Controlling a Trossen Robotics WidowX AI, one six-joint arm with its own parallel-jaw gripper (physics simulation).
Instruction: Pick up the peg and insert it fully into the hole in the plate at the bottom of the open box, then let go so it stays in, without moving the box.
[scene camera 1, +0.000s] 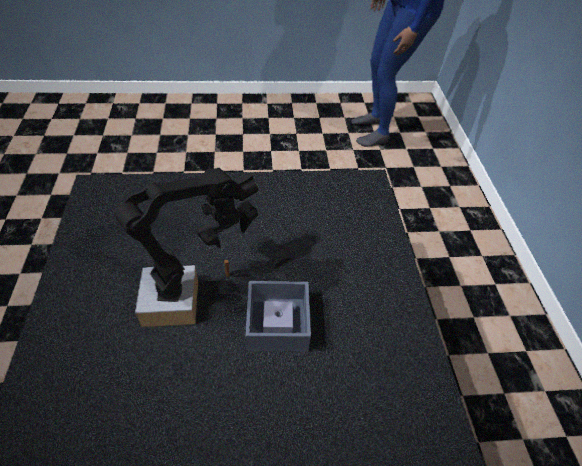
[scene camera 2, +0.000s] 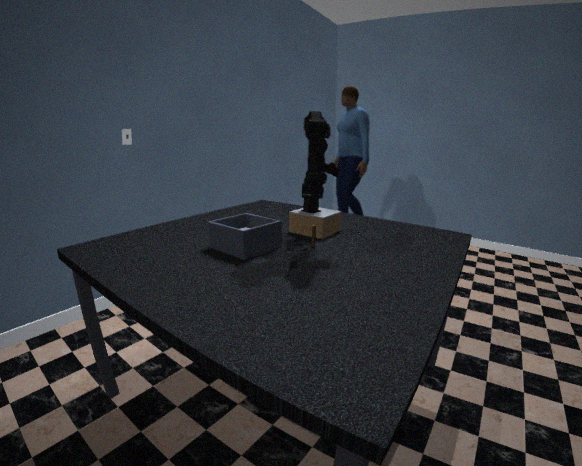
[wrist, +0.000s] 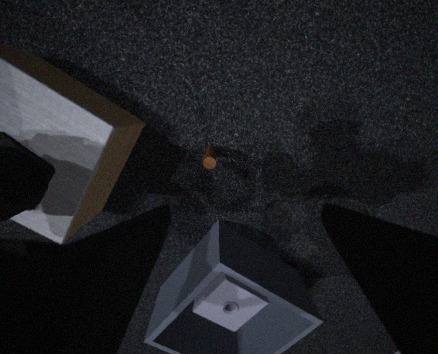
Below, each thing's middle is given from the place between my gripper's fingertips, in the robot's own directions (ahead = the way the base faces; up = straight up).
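The pale plate (scene camera 1: 278, 316) is 160 mm ahead of my hand, and it's also 150 mm below it and 190 mm to the right of it.
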